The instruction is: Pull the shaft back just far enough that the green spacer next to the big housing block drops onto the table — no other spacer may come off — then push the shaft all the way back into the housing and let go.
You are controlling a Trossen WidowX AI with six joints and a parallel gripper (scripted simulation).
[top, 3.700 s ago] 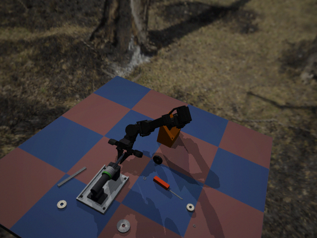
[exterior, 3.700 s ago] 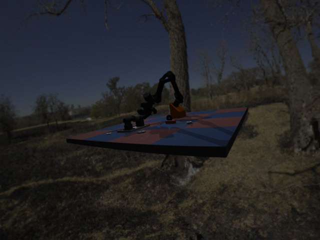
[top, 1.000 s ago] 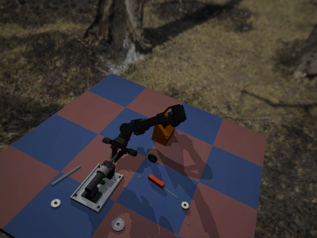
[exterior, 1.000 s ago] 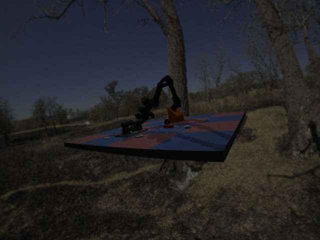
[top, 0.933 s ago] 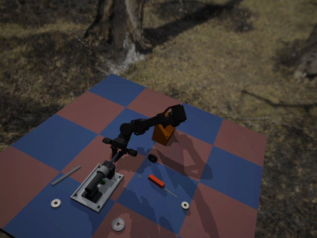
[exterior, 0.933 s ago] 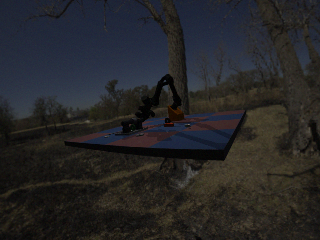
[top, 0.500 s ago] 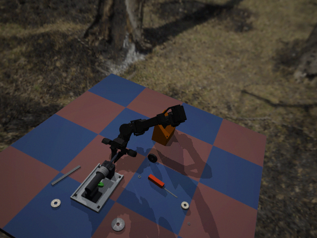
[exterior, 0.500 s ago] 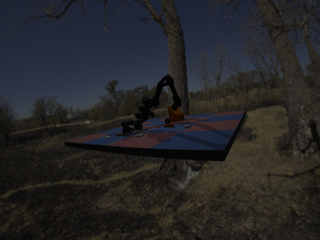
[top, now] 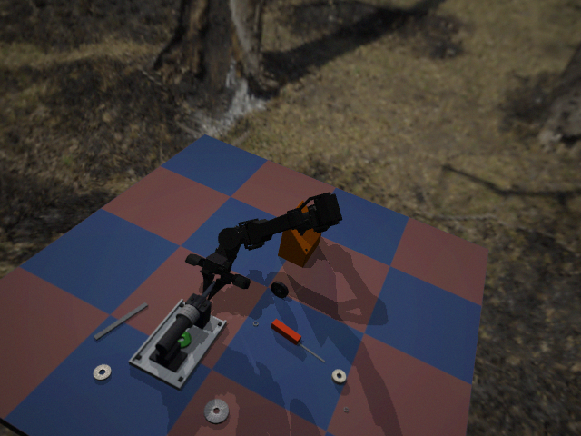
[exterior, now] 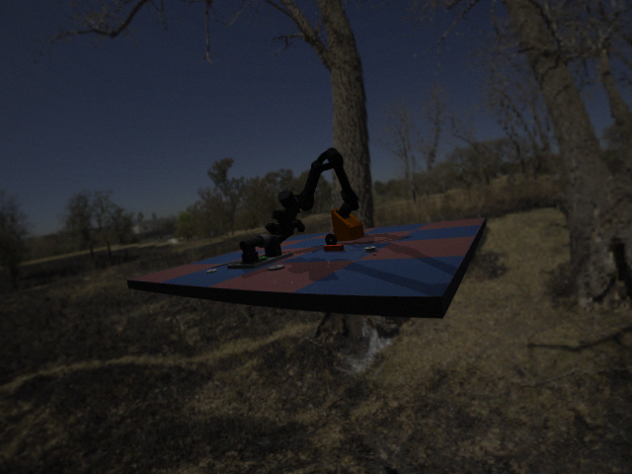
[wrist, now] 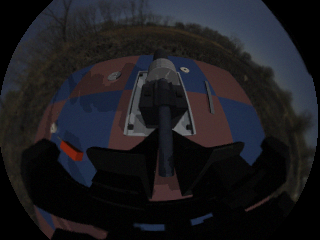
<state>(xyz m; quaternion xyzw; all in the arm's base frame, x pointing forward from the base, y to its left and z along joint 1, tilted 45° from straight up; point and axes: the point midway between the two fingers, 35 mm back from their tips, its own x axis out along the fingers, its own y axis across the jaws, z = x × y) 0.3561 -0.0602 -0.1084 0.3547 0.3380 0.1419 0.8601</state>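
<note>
Now: the green spacer 120 mm ahead of my gripper tip and 40 mm below it. From my gripper tip the other things lie so: dark shaft: 30 mm ahead, 30 mm above; grey bar: 170 mm to the right, 140 mm ahead, 50 mm below; black wheel: 170 mm behind, 160 mm to the left, 30 mm below.
</note>
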